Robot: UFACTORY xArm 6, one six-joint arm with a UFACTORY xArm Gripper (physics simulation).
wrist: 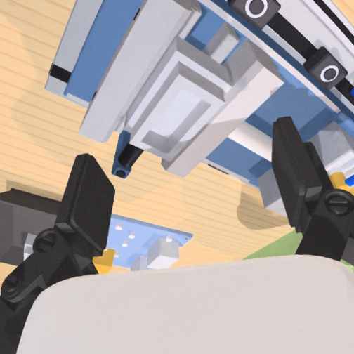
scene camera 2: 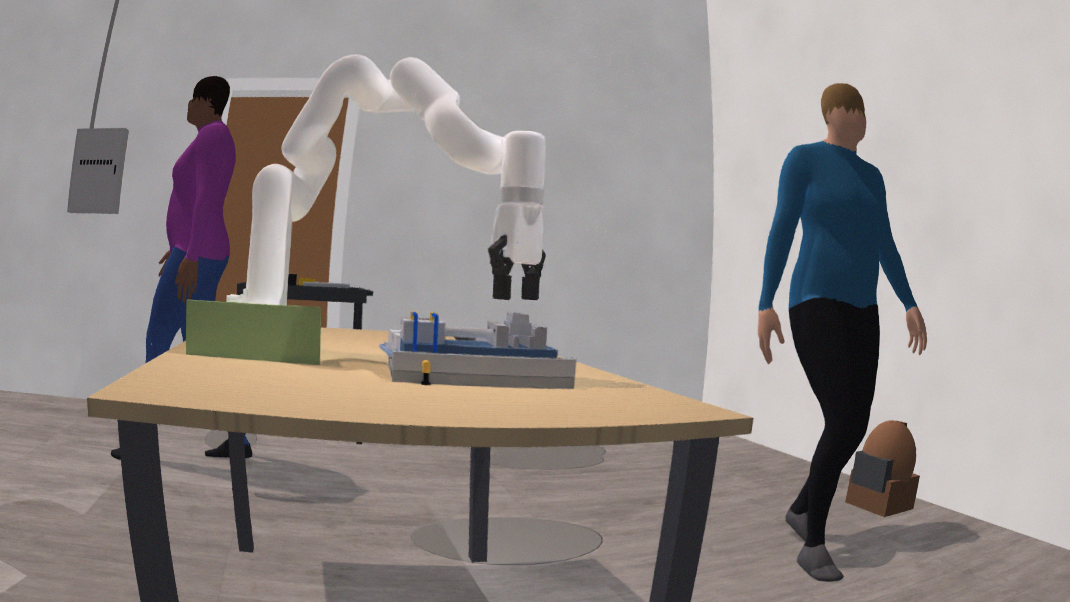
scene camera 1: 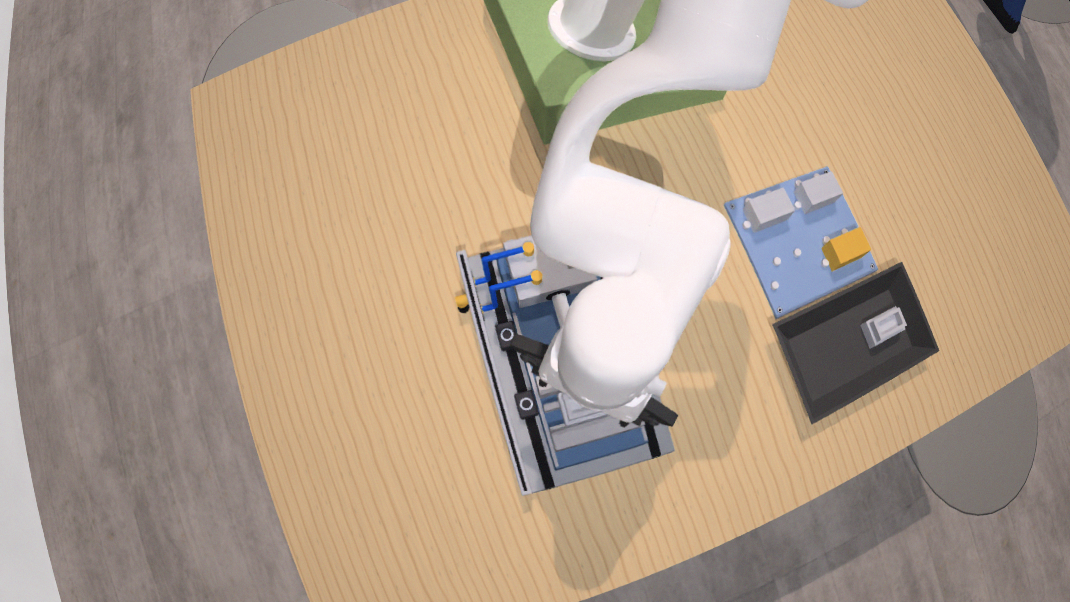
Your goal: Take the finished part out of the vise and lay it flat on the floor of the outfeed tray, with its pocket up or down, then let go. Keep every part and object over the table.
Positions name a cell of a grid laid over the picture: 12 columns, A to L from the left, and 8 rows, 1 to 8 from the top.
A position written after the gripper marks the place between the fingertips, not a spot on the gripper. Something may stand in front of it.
In view: the gripper (scene camera 2: F4), an orange block (scene camera 1: J4) and a blue plate (scene camera 1: J4).
The gripper also shows in the wrist view (wrist: G4) and in scene camera 1 (scene camera 1: G6). The blue plate shows as well in the wrist view (wrist: E6).
